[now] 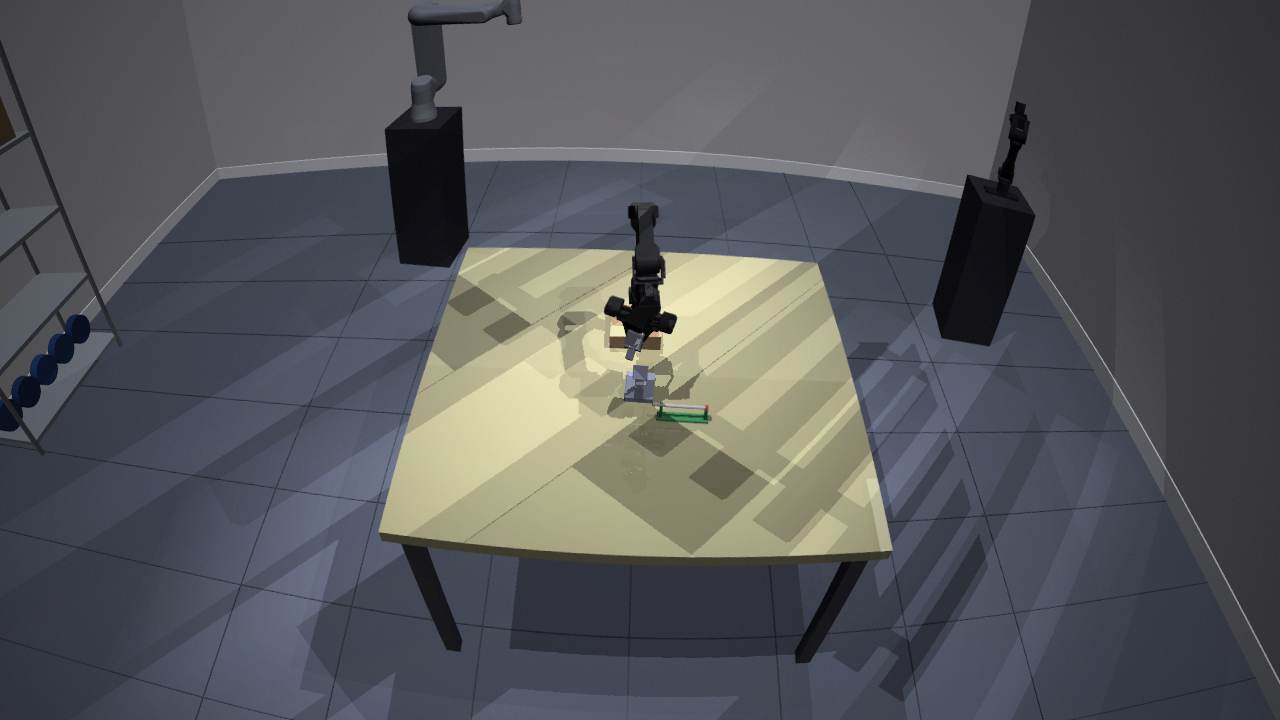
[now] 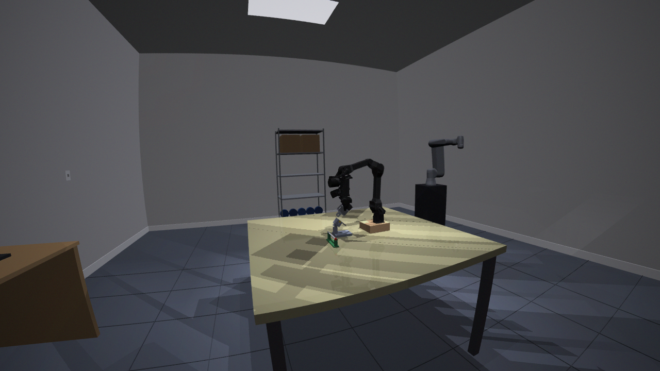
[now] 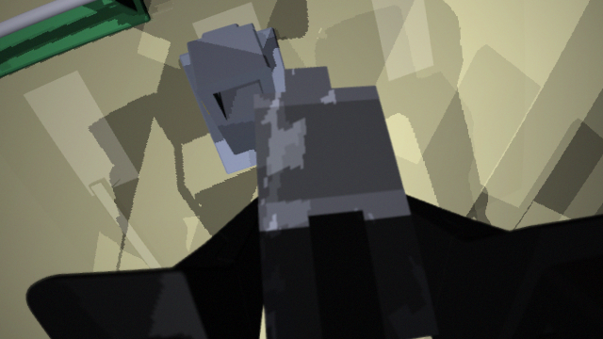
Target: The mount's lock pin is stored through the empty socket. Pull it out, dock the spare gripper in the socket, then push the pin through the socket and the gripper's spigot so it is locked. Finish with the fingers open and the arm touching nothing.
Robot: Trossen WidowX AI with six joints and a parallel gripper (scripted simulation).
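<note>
Right now my gripper tip is 15 cm to the right of the green rack, 14 cm above it and 12 cm short of it. The rest, counted from my gripper tip: mount 11 cm below, 4 cm ahead, 3 cm to the left; then spare gripper 1 cm ahead.
</note>
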